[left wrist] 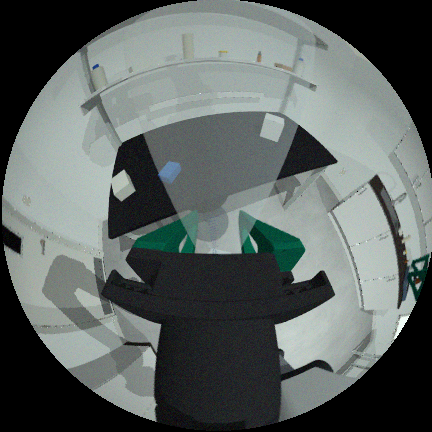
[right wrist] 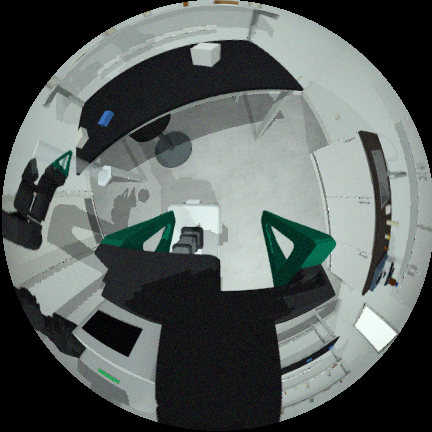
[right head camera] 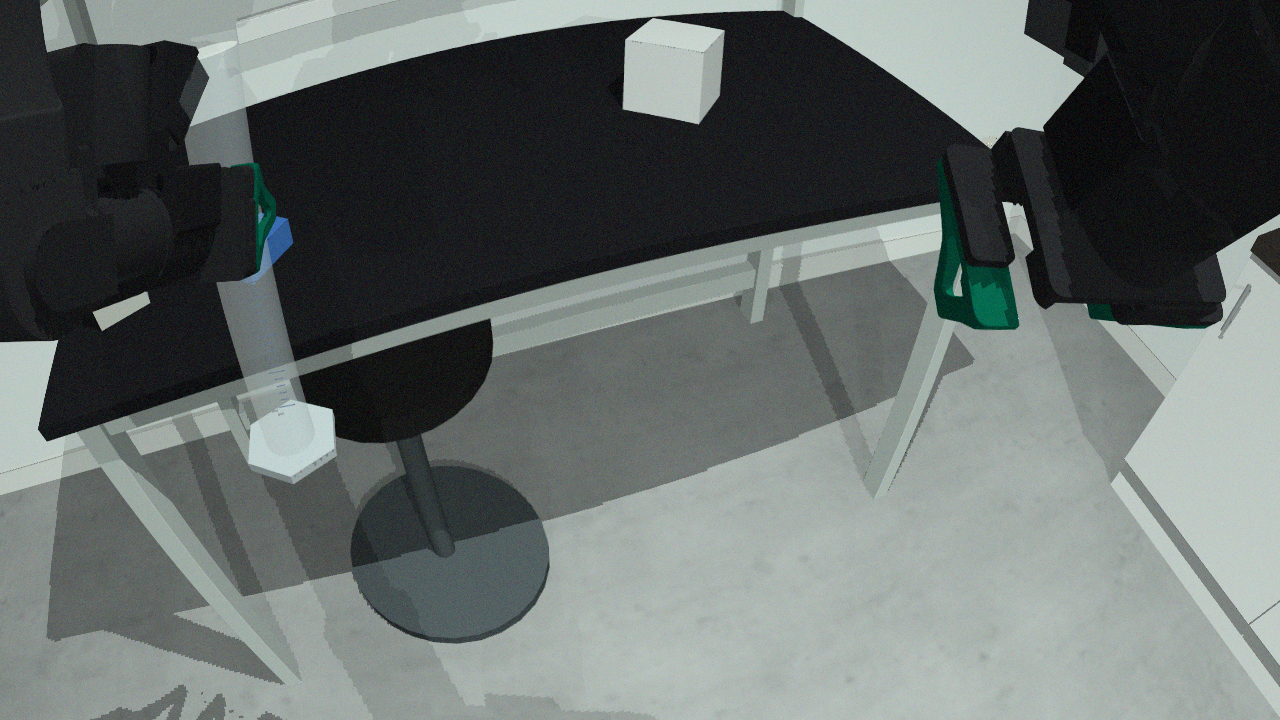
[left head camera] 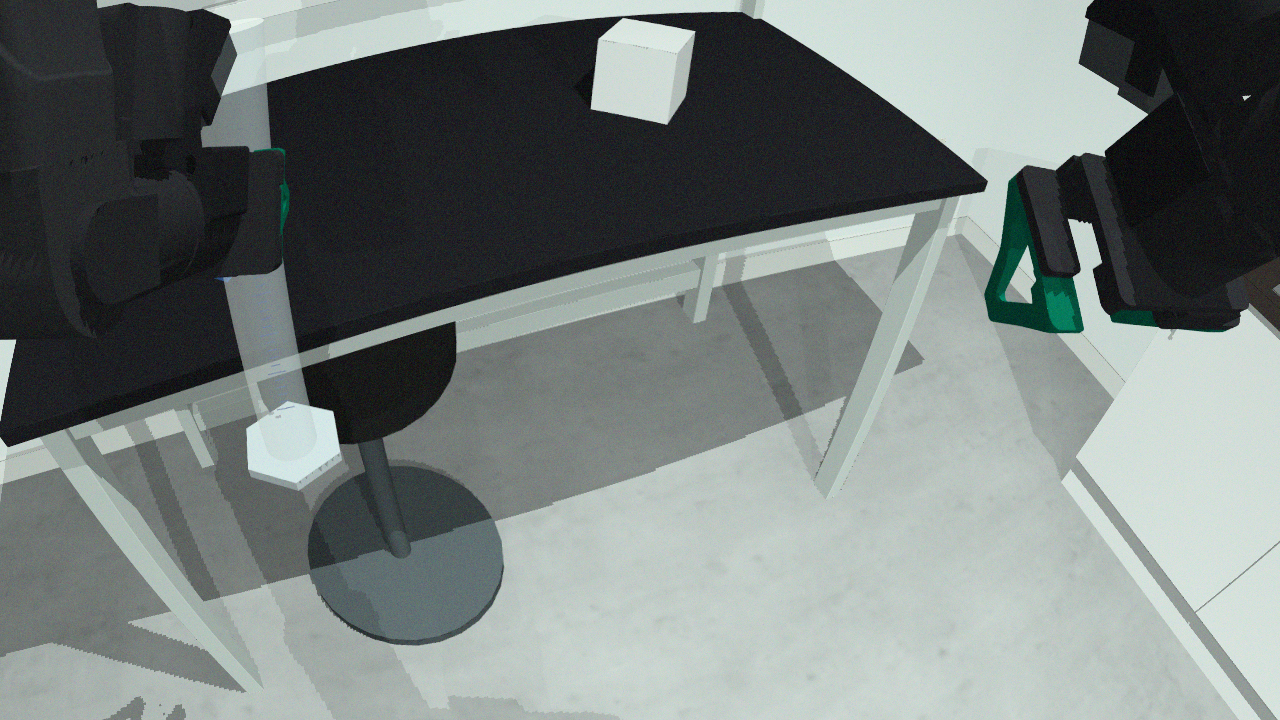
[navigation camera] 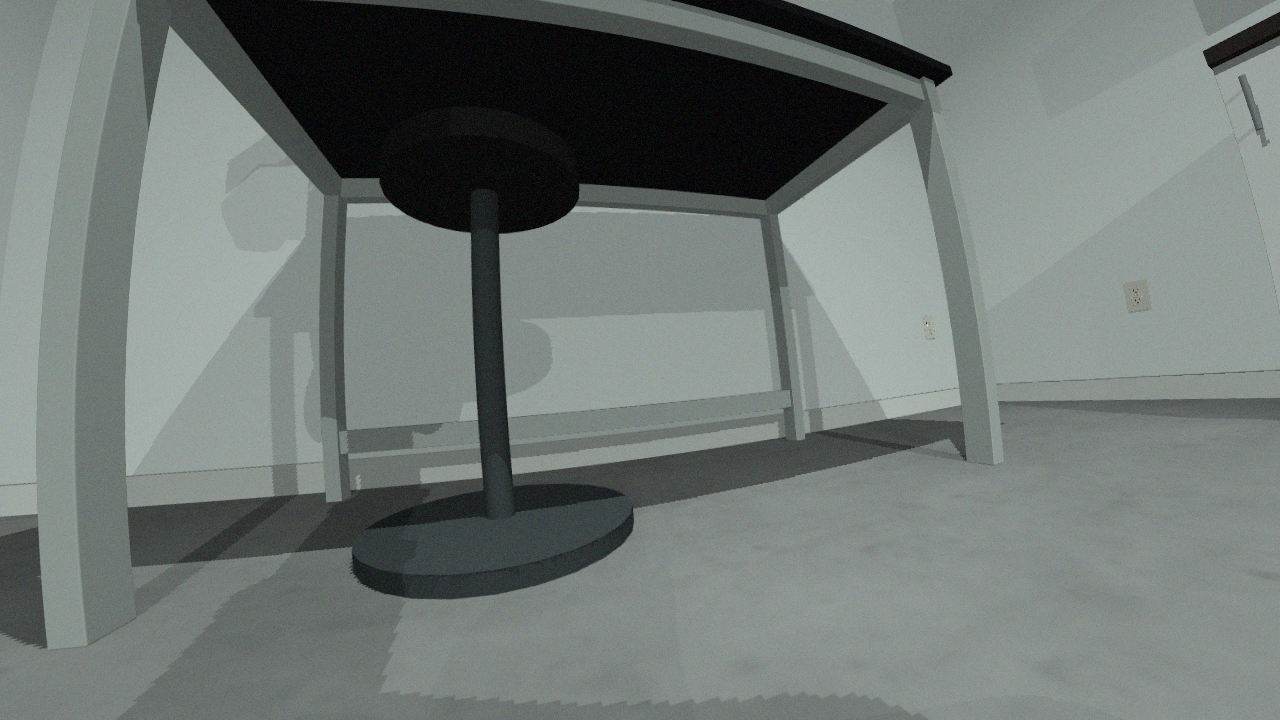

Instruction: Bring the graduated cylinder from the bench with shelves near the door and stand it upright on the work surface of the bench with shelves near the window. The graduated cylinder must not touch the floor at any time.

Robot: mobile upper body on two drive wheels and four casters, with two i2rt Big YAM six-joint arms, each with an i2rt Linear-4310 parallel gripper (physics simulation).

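Frame: origin at the left arm's base, x ahead, y left, z up, level; centimetres.
Seen in the pictures: left gripper, fingertip midpoint: (left wrist: 217, 214) (right wrist: 68, 152) (right head camera: 248, 213) (left head camera: 258, 203); right gripper, fingertip midpoint: (right wrist: 217, 214) (right head camera: 1020, 304) (left head camera: 1054, 308).
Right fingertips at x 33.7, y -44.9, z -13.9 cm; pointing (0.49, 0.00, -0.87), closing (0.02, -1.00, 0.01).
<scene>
A point is followed by its place in that frame.
My left gripper (left head camera: 268, 212) @(x 50.4, y -0.9, z -20.1 cm) (right head camera: 257, 223) @(x 50.4, y -0.9, z -20.1 cm) (left wrist: 217, 214) @(x 50.4, y -0.9, z -20.1 cm) is shut on the clear graduated cylinder (left head camera: 259, 313) @(x 45.0, y -1.7, z -24.9 cm) (right head camera: 256, 331) @(x 44.9, y -2.0, z -26.3 cm) (left wrist: 215, 150), whose white hexagonal base hangs lowest. The cylinder looks roughly upright. Its base also shows in the right wrist view, where the cylinder base (right wrist: 104, 176) @(x 44.5, y -3.0, z -36.8 cm) is over the floor, in front of the bench's front edge. The black-topped bench (left head camera: 501, 161) @(x 102.4, y -15.9, z -49.6 cm) (right head camera: 501, 161) @(x 103.1, y -12.0, z -49.6 cm) (right wrist: 150, 85) @(x 101.6, y -6.3, z -49.6 cm) stands ahead, with a shelf (left wrist: 200, 63) above it. The frames do not tell whether it is the door or window bench. My right gripper (left head camera: 1096, 317) @(x 33.7, y -44.9, z -13.9 cm) (right head camera: 1054, 313) @(x 33.7, y -44.9, z -13.9 cm) (right wrist: 217, 214) @(x 33.7, y -44.9, z -13.9 cm) is open and empty.
A white box (left head camera: 635, 76) (left wrist: 272, 127) stands at the bench's back right. A blue block (left wrist: 170, 172) @(x 81.3, y 18.1, z -45.6 cm) (right wrist: 106, 118) @(x 82.2, y 17.2, z -46.7 cm) and a second white box (left wrist: 123, 186) @(x 74.5, y 38.6, z -43.8 cm) (right wrist: 81, 136) @(x 75.8, y 37.3, z -44.1 cm) lie at its left. A stool (left head camera: 407, 582) @(x 87.9, y 6.4, z -138.0 cm) (navigation camera: 490, 358) @(x 94.2, y 6.9, z -110.9 cm) stands partly under the bench. White cabinets (left head camera: 1190, 447) @(x 79.2, y -172.8, z -93.8 cm) (right wrist: 345, 175) @(x 68.9, y -176.6, z -87.5 cm) are at the right.
</scene>
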